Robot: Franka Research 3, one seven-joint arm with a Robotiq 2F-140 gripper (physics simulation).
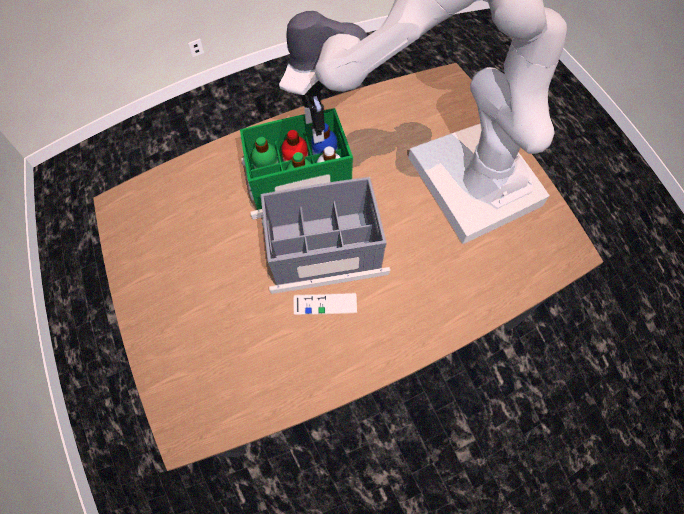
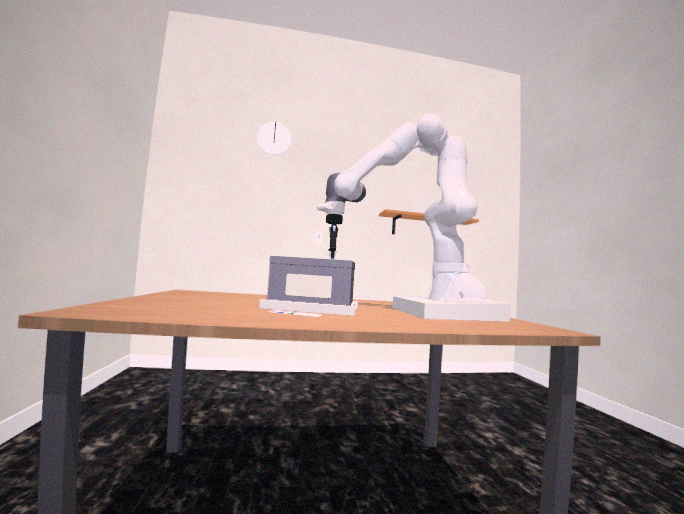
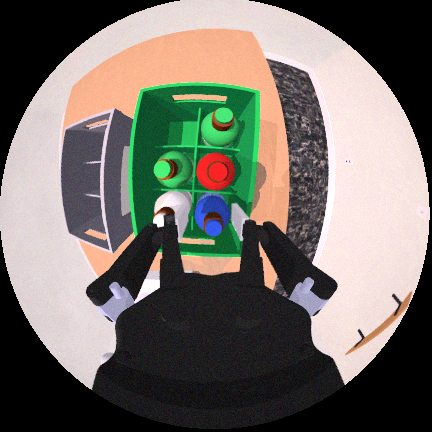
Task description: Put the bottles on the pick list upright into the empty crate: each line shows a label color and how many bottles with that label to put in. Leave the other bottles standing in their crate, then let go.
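The pick list [image 1: 341,303] shows a blue and a green mark, each with a 1. In the green crate [image 1: 264,186] [image 3: 150,117] stand a blue bottle [image 1: 327,145] [image 3: 212,206], a red bottle [image 1: 294,149] [image 3: 215,171], a white bottle [image 1: 330,151] [image 3: 173,202] and two green bottles, one in the far row [image 1: 263,155] [image 3: 219,132], one in the near row [image 1: 298,158] [image 3: 179,169]. My gripper [image 1: 318,135] [image 2: 332,255] [image 3: 209,211] is partly open, holding nothing, its fingertips on both sides above the blue bottle. The grey crate [image 1: 286,269] [image 2: 277,284] [image 3: 114,175] has empty compartments.
The grey crate stands directly in front of the green crate. A white strip [image 1: 331,280] [image 2: 309,305] lies along its front, with the pick list beyond. The robot's white base [image 1: 458,221] [image 2: 464,309] is at the right on the wooden table [image 1: 193,331] [image 2: 193,320].
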